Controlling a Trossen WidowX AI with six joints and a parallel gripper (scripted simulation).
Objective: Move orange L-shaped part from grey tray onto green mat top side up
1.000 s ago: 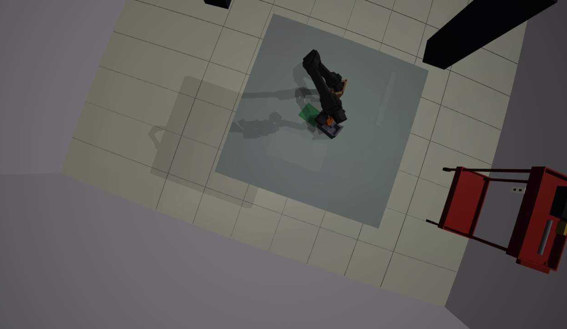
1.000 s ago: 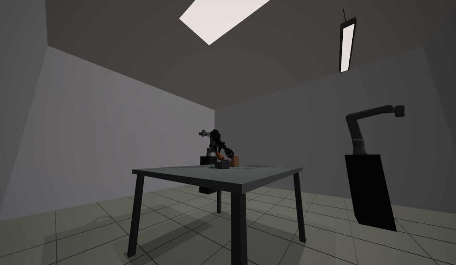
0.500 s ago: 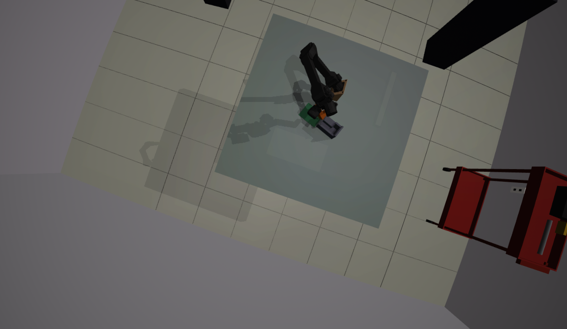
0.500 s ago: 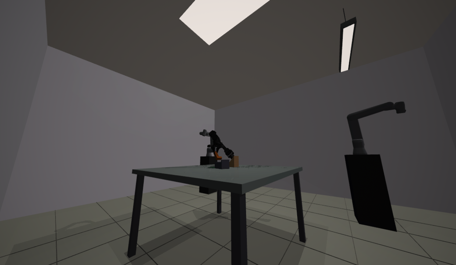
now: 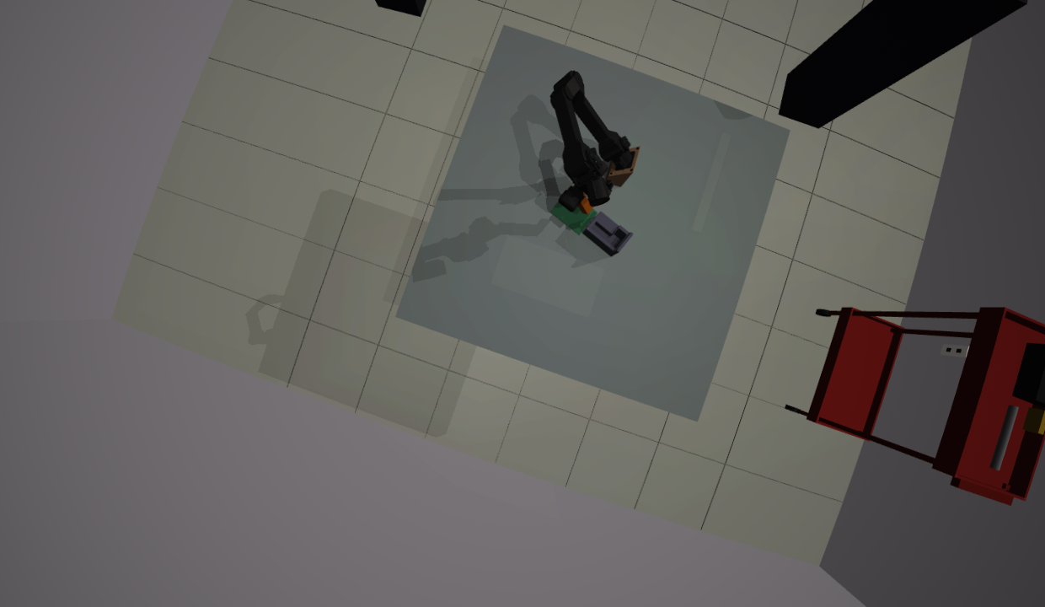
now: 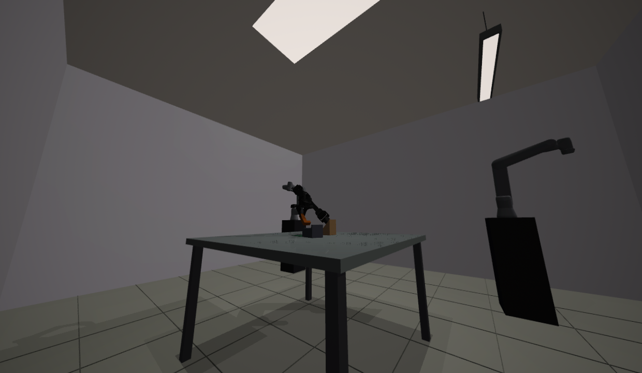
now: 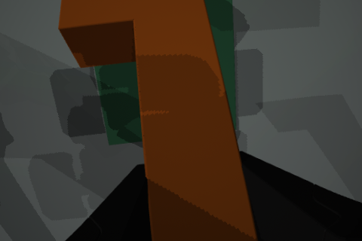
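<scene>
The green mat lies 1 cm ahead of my gripper tip, 2 cm to the left of it and 16 cm below it. Also, from my gripper tip: orange L-shaped part (3 cm to the left, 3 cm below).
</scene>
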